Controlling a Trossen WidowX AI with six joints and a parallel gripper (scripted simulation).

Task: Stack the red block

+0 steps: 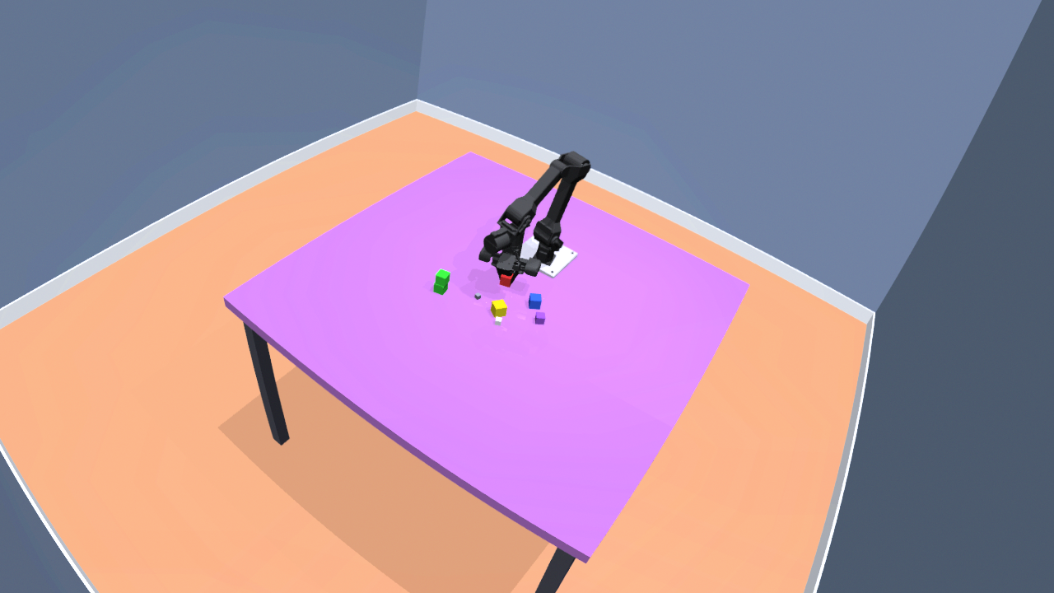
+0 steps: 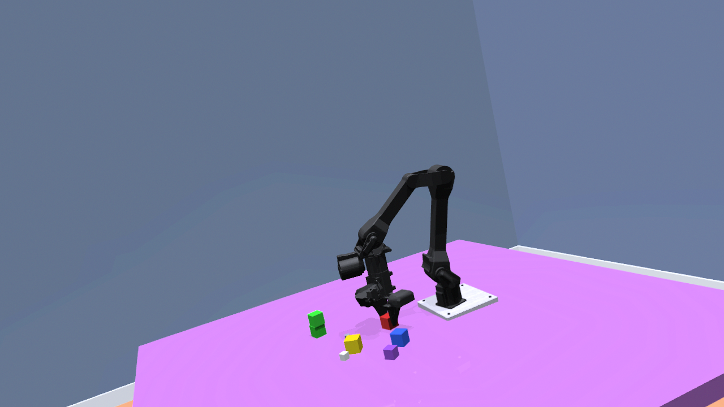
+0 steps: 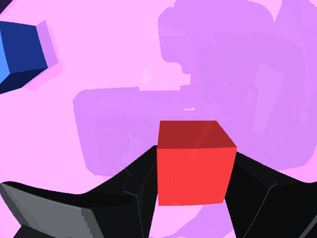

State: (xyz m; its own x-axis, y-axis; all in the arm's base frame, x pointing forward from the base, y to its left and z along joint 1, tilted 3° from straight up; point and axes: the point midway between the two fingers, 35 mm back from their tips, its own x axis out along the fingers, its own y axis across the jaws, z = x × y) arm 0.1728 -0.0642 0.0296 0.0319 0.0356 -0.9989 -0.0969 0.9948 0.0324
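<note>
The tiny grey block lies 11 cm ahead of my gripper tip and 5 cm to the right of it. Also, from my gripper tip: blue block (12 cm to the left, 5 cm ahead, 1 cm above); then red block (1 cm above); then yellow block (14 cm ahead, 3 cm to the left, 1 cm above).
</note>
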